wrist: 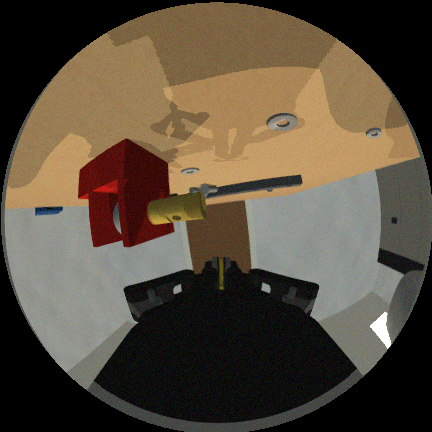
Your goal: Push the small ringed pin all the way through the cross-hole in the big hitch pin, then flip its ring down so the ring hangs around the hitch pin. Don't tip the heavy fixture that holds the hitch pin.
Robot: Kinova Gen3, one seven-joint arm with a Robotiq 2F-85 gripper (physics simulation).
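Frame: origin at the arm's base, x back, y right, z up, level; millimetres.
Seen in the pictures: gripper, fingertip midpoint: [220, 264].
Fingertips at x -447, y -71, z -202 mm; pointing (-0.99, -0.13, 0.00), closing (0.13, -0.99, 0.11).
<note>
Pixels of each thing's top centre, then the offset from my fingertips to it. "spot": a spot on its surface instead. Level surfaces: height alone.
- big yellow hitch pin, middle of its top: [195, 219] dx +19, dy +20, dz -54 mm
- red fixture, middle of its top: [149, 236] dx -10, dy +77, dz -40 mm
- small ringed pin, surface spot: [221, 280] spot: dx +10, dy +2, dz +15 mm
- table, its level: dz -135 mm
- long dark bar, middle of its top: [220, 195] dx -307, dy -61, dz -110 mm
- grey fitting, middle of its top: [210, 194] dx -237, dy -21, dz -106 mm
The big yellow hitch pin [189, 207] sticks out sideways from the red fixture [146, 192], left of centre in the wrist view. A dark cross-hole shows in the side of the hitch pin, and no pin shows in it. The fixture stands on the table and does not look tipped. My gripper [220, 264] is shut on a thin yellow piece, the small ringed pin [221, 280], seen edge-on between the fingertips. The fingertips are apart from the hitch pin, below and right of it in the picture. The ringed pin's shaft and far end cannot be made out.
Flat grey washers [282, 122] [374, 133] [190, 171] lie on the table [240, 92]. A long dark bar [260, 185] with a grey fitting [204, 190] lies behind the hitch pin near the table edge. A small blue object [48, 211] is at far left.
</note>
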